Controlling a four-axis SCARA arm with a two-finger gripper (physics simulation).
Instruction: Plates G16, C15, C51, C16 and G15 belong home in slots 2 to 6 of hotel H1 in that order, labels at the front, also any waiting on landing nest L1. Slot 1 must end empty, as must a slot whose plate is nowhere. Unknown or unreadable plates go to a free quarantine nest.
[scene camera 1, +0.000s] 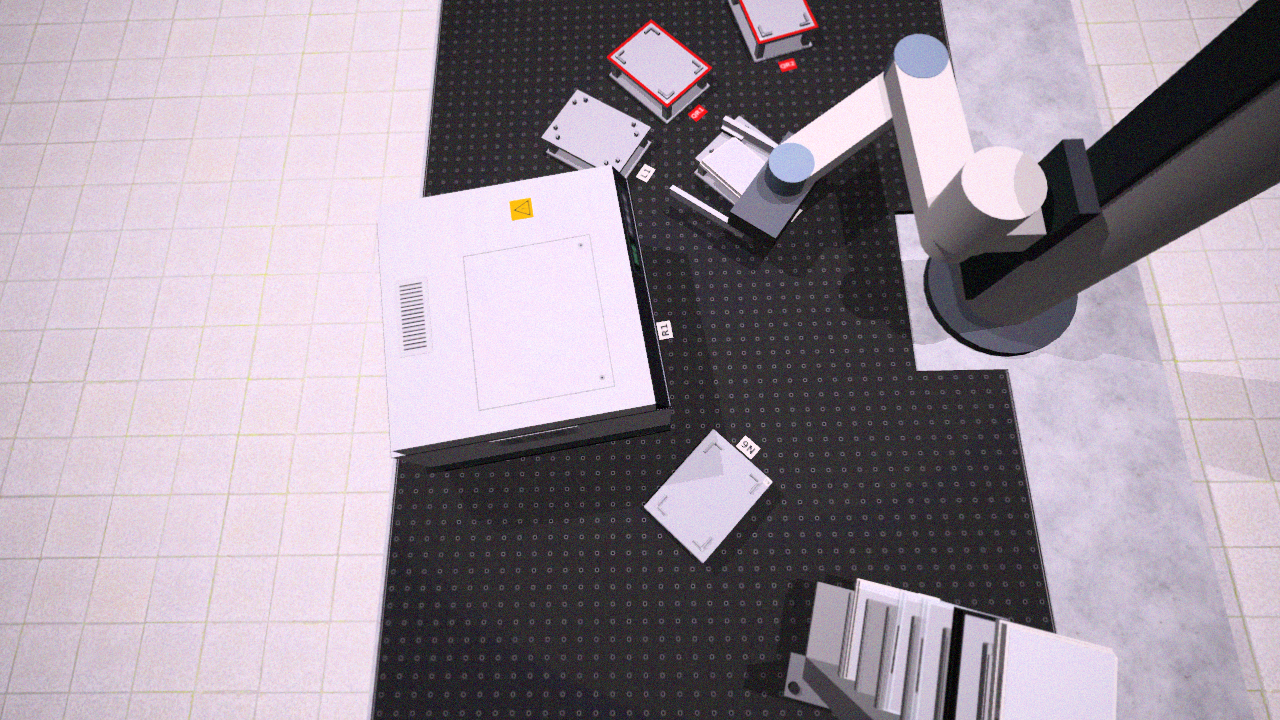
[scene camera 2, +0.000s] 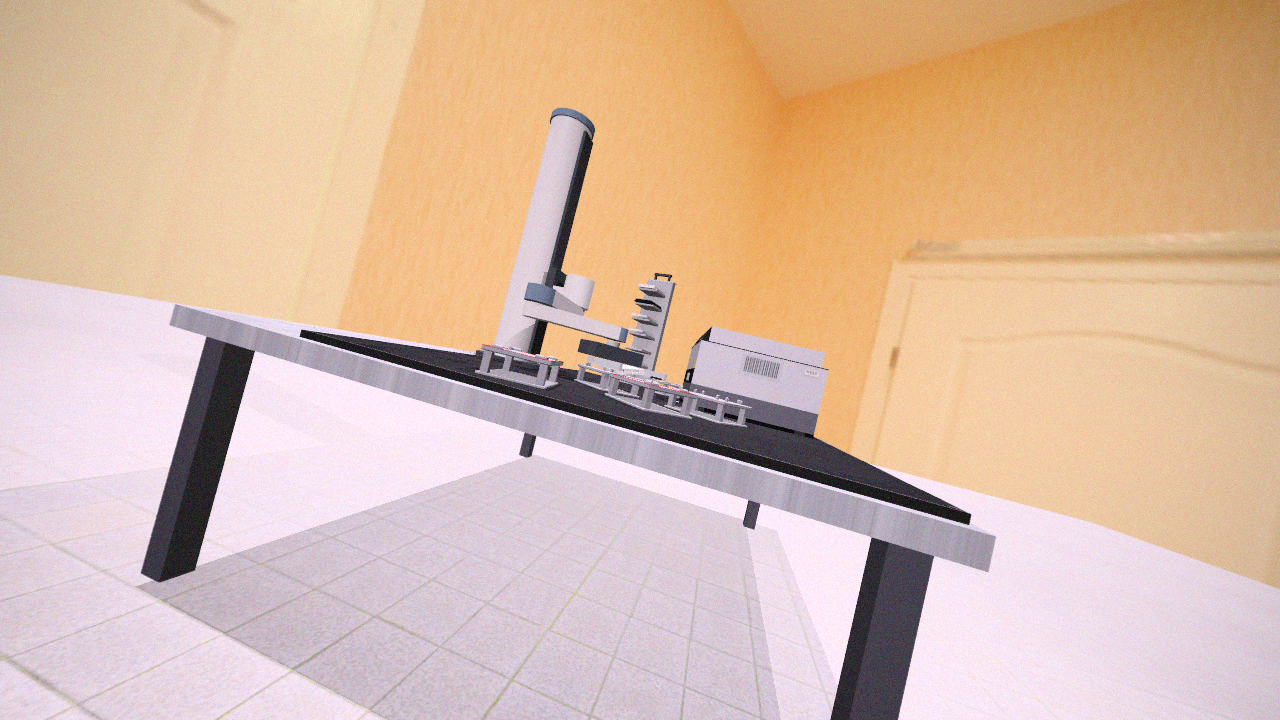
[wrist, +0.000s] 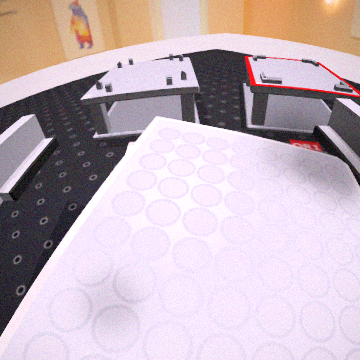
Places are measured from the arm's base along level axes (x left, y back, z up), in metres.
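Pixels of known places: gripper, fingertip midpoint: (scene camera 1: 697, 154) (scene camera 2: 644, 372) (wrist: 179, 116); arm's base, link origin: (scene camera 1: 995, 288).
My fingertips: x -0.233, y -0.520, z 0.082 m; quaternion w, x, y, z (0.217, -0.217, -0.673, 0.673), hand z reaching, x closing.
For each thing: its top centre in the pictures, then the offset to it from my fingertips. "spot": a spot on its surface instead.
- white well plate, top centre: (wrist: 256, 272) (scene camera 1: 743, 167) (scene camera 2: 621, 363) dz +0.011, dx +0.035, dy +0.077 m
- Landing nest L1, top centre: (wrist: 144, 63) (scene camera 1: 595, 128) (scene camera 2: 710, 392) dz -0.009, dx -0.068, dy -0.183 m
- QR2, surface spot: (scene camera 1: 776, 17) spot: dz -0.019, dx -0.310, dy +0.163 m
- R1, top centre: (scene camera 1: 508, 298) (scene camera 2: 753, 344) dz +0.182, dx +0.336, dy -0.275 m
- flat grey nest labelled N6, top centre: (scene camera 1: 708, 494) (scene camera 2: 672, 382) dz -0.013, dx +0.584, dy -0.005 m
My gripper (scene camera 1: 699, 154) (wrist: 179, 116) is open, with its fingers wide apart at either side of a white well plate (scene camera 1: 738, 161) (wrist: 200, 225). The plate looks turned relative to the fingers and rests on a nest beside L1. No label on it is readable. Landing nest L1 (scene camera 1: 596, 134) (scene camera 2: 725, 404) (wrist: 145, 75) is bare, with small pegs on top. Hotel H1 (scene camera 1: 827, 617) (scene camera 2: 663, 313) holds several plates, one looking black; their labels and exact slots cannot be told. Quarantine nests QR1 (scene camera 1: 659, 62) (wrist: 295, 72) and QR2 (scene camera 1: 776, 17) have red rims and show no plate.
The large white device at R1 (scene camera 1: 537, 313) (scene camera 2: 760, 367) stands beside L1. A flat grey nest labelled N6 (scene camera 1: 707, 497) lies between that device and the hotel. The arm's column (scene camera 2: 541, 223) stands at the table edge opposite the device.
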